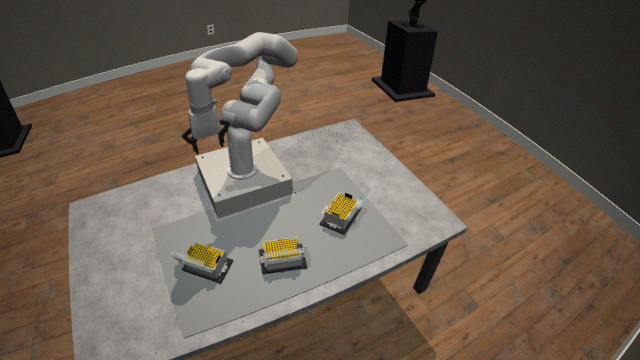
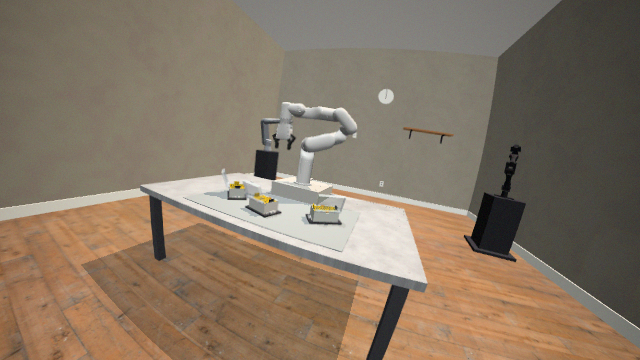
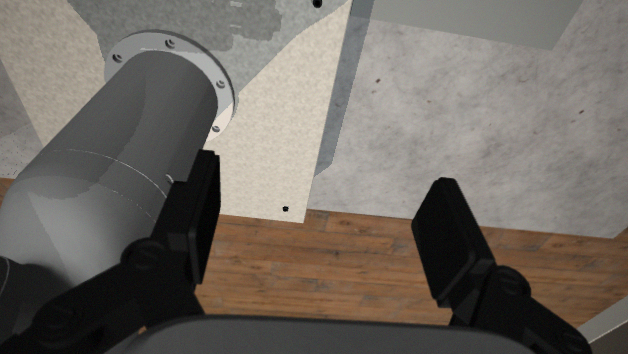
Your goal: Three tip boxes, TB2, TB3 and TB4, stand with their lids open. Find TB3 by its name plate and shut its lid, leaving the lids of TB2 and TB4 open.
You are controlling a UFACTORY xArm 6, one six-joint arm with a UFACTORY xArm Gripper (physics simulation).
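Where they show: gripper, fingertip midpoint: (image 1: 209, 148) (image 2: 282, 149) (image 3: 325, 190); arm's base, origin of the base link: (image 1: 242, 170) (image 2: 302, 183) (image 3: 173, 91).
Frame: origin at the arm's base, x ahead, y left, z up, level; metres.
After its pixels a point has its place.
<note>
Three grey tip boxes with yellow tips and clear raised lids stand on dark bases: the left box (image 1: 204, 268) {y -0.227, x 0.467, z 0.036 m} (image 2: 237, 194) {y -0.175, x 0.405, z -0.055 m}, the middle box (image 1: 284, 263) {y 0.027, x 0.487, z -0.011 m} (image 2: 263, 205) {y 0.088, x 0.487, z -0.018 m} and the right box (image 1: 337, 220) {y 0.275, x 0.351, z -0.039 m} (image 2: 325, 215) {y 0.335, x 0.338, z -0.041 m}. The left box's lid (image 1: 178, 258) {y -0.302, x 0.415, z 0.051 m} (image 2: 225, 178) {y -0.216, x 0.459, z 0.032 m} leans outward left, and the right box's lid (image 1: 365, 196) {y 0.371, x 0.362, z 0.062 m} (image 2: 336, 202) {y 0.381, x 0.350, z 0.036 m} stands up. The middle box's lid (image 2: 251, 188) {y 0.032, x 0.505, z 0.040 m} stands open. The name plates are too small to read, so I cannot tell which is TB3. My gripper (image 1: 209, 148) {y -0.122, x 0.107, z 0.216 m} (image 2: 283, 147) {y -0.122, x 0.107, z 0.216 m} (image 3: 325, 190) {y -0.122, x 0.107, z 0.216 m} is open and empty, high beside my arm's base, away from the boxes.
The boxes stand on a grey mat (image 1: 225, 305) {y -0.197, x 0.545, z -0.081 m} (image 2: 320, 237) {y 0.384, x 0.478, z -0.081 m} (image 3: 465, 20) {y -0.292, x 0.129, z -0.081 m} on the table (image 1: 110, 250) {y -0.593, x 0.190, z -0.084 m} (image 2: 380, 240) {y 0.597, x 0.329, z -0.084 m} (image 3: 450, 110) {y -0.340, x 0.020, z -0.084 m}. My arm's base block (image 1: 255, 198) {y 0.019, x 0.135, z -0.043 m} (image 2: 300, 193) {y 0.068, x 0.129, z -0.034 m} (image 3: 270, 165) {y -0.115, x -0.071, z 0.000 m} stands behind them. Black pedestals (image 1: 407, 60) (image 2: 497, 225) stand on the floor away from the table.
</note>
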